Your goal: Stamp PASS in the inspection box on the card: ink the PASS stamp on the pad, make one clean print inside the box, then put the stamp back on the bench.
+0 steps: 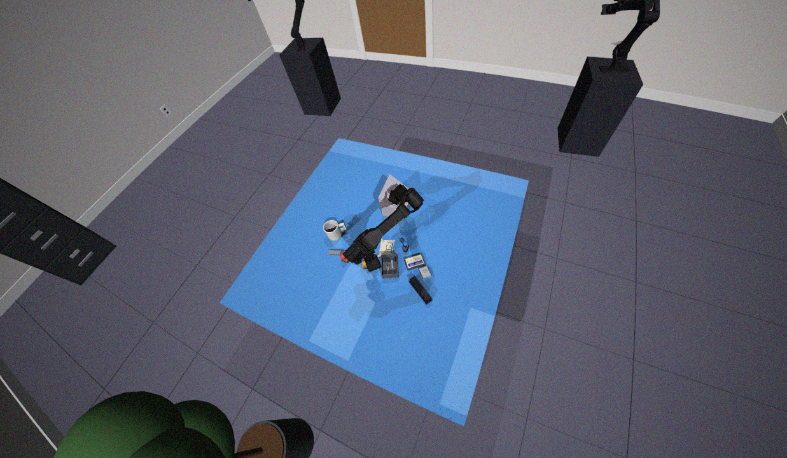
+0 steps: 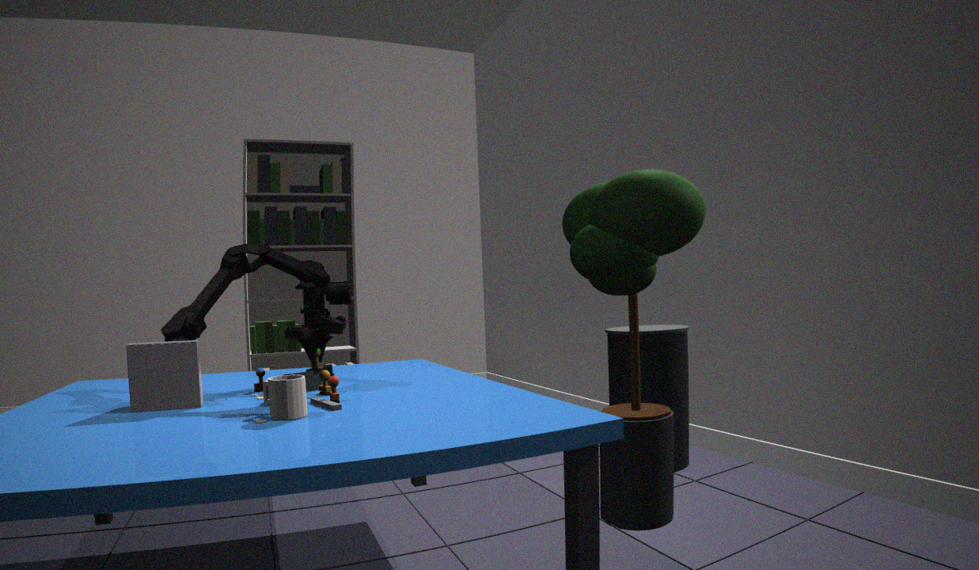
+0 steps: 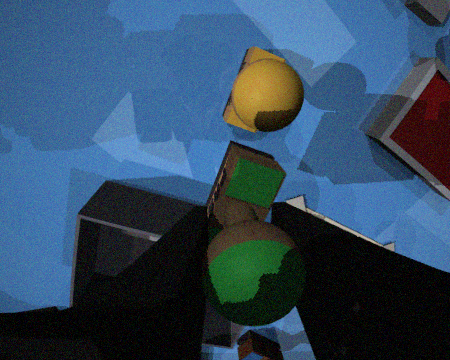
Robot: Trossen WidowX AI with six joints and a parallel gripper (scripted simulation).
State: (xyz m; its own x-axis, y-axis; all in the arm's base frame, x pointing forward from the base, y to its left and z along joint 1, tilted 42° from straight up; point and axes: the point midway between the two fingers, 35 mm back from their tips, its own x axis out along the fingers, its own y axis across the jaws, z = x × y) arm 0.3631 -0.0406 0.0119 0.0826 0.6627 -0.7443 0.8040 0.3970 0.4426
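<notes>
My gripper tip is now 110 mm past the red ink pad, 100 mm to the left of it and 80 mm above it. Also, from my gripper tip: cream card 120 mm behind, 80 mm below, 30 mm to the left; dark tray 80 mm to the left, 70 mm below, 10 mm behind; yellow-knobbed stamp 60 mm below, 40 mm to the right, 10 mm ahead.
</notes>
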